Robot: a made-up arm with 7 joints. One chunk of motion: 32 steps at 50 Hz.
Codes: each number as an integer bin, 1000 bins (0 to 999) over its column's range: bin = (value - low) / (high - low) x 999, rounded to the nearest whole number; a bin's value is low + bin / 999 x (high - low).
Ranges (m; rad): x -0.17..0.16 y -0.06..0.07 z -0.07..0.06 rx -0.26..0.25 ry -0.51..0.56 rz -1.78..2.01
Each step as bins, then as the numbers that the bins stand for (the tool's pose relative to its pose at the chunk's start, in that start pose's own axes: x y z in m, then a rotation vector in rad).
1 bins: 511 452 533 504 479 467
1 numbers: -0.0012 -0.0012 -0.0006 -0.0027 0.0030 -0.0083
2 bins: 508 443 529 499 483 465
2 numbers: -0.0022 -0.0024 -0.0012 -0.0053 0.0073 -0.0159
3 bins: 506 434 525 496 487 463
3 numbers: -0.0029 -0.0035 -0.0017 -0.0068 0.0116 -0.0235
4 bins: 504 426 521 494 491 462
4 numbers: -0.0035 -0.0046 -0.0022 -0.0078 0.0159 -0.0273
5 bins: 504 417 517 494 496 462
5 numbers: -0.0035 -0.0057 -0.0027 -0.0078 0.0213 -0.0273
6 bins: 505 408 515 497 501 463
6 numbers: -0.0032 -0.0069 -0.0030 -0.0063 0.0266 -0.0235
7 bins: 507 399 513 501 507 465
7 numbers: -0.0025 -0.0081 -0.0032 -0.0042 0.0330 -0.0159
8 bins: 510 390 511 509 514 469
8 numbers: -0.0015 -0.0092 -0.0035 -0.0002 0.0405 -0.0007
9 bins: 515 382 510 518 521 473
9 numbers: 0.0001 -0.0103 -0.0036 0.0044 0.0480 0.0145
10 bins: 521 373 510 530 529 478
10 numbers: 0.0021 -0.0115 -0.0036 0.0106 0.0566 0.0334
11 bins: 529 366 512 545 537 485
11 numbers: 0.0047 -0.0124 -0.0034 0.0182 0.0652 0.0600
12 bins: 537 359 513 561 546 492
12 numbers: 0.0074 -0.0133 -0.0032 0.0264 0.0748 0.0865
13 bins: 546 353 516 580 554 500
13 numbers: 0.0104 -0.0141 -0.0029 0.0361 0.0834 0.1169
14 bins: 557 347 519 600 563 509
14 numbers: 0.0140 -0.0148 -0.0025 0.0463 0.0930 0.1510
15 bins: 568 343 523 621 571 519
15 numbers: 0.0176 -0.0154 -0.0019 0.0570 0.1016 0.1890
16 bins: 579 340 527 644 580 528
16 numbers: 0.0213 -0.0158 -0.0014 0.0688 0.1112 0.2231
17 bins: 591 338 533 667 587 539
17 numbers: 0.0252 -0.0160 -0.0006 0.0805 0.1187 0.2649
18 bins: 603 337 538 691 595 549
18 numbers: 0.0292 -0.0161 0.0000 0.0928 0.1273 0.3028
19 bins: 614 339 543 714 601 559
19 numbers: 0.0328 -0.0159 0.0007 0.1045 0.1337 0.3407
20 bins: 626 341 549 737 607 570
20 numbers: 0.0368 -0.0156 0.0014 0.1162 0.1401 0.3825
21 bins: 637 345 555 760 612 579
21 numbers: 0.0404 -0.0151 0.0022 0.1280 0.1455 0.4166
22 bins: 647 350 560 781 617 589
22 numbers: 0.0437 -0.0145 0.0029 0.1387 0.1509 0.4545
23 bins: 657 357 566 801 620 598
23 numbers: 0.0470 -0.0135 0.0037 0.1489 0.1541 0.4887
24 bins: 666 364 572 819 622 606
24 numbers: 0.0500 -0.0126 0.0044 0.1581 0.1562 0.5190
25 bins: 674 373 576 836 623 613
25 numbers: 0.0526 -0.0115 0.0050 0.1668 0.1573 0.5456
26 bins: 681 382 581 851 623 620
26 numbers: 0.0550 -0.0103 0.0056 0.1744 0.1573 0.5722
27 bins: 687 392 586 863 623 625
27 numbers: 0.0569 -0.0090 0.0063 0.1806 0.1573 0.5911
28 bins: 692 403 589 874 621 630
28 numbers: 0.0586 -0.0076 0.0066 0.1862 0.1551 0.6101
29 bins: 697 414 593 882 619 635
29 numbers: 0.0602 -0.0061 0.0072 0.1903 0.1530 0.6291
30 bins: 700 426 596 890 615 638
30 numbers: 0.0612 -0.0046 0.0076 0.1944 0.1487 0.6404
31 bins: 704 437 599 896 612 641
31 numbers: 0.0626 -0.0031 0.0079 0.1974 0.1455 0.6518
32 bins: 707 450 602 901 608 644
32 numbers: 0.0635 -0.0014 0.0083 0.2000 0.1412 0.6632
